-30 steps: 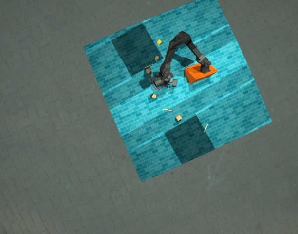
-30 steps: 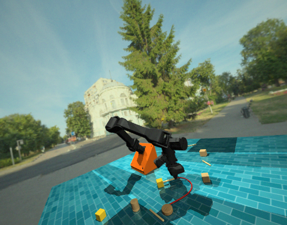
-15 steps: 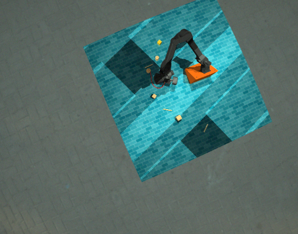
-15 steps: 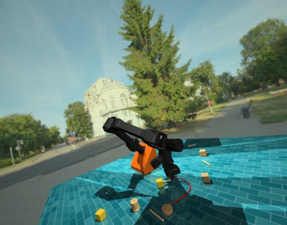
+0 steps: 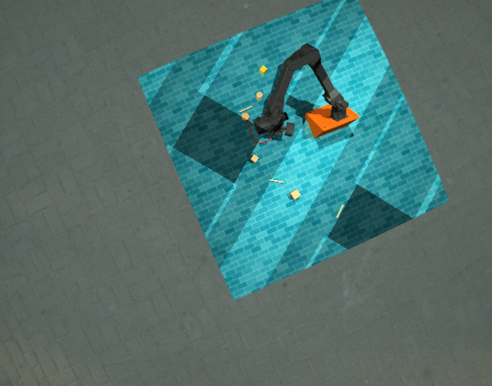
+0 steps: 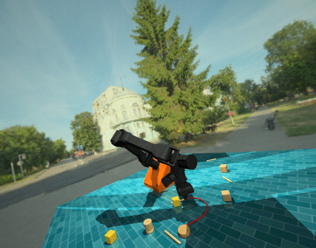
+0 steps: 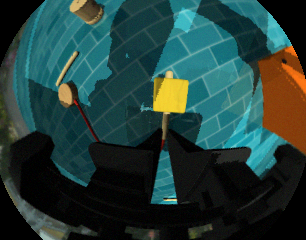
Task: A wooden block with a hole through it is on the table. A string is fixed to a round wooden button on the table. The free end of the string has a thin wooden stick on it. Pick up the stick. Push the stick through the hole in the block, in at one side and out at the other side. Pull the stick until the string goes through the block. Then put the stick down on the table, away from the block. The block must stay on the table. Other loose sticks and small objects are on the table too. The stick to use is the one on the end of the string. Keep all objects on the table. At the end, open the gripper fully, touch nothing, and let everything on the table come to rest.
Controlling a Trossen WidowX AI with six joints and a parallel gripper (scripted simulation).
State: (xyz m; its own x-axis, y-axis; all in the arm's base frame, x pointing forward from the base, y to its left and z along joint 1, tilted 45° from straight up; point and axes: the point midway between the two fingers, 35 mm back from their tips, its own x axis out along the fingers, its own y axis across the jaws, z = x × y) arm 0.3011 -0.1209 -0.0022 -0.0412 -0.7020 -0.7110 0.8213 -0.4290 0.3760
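Now: the yellow cube 30 mm behind my gripper tip and 40 mm to the right of it. Also, from my gripper tip: wooden cylinder: 10 mm behind, 200 mm to the right; then stick: 70 mm ahead, 170 mm to the right, 10 mm below; then round wooden button: 100 mm ahead, 130 mm to the right, 10 mm below.
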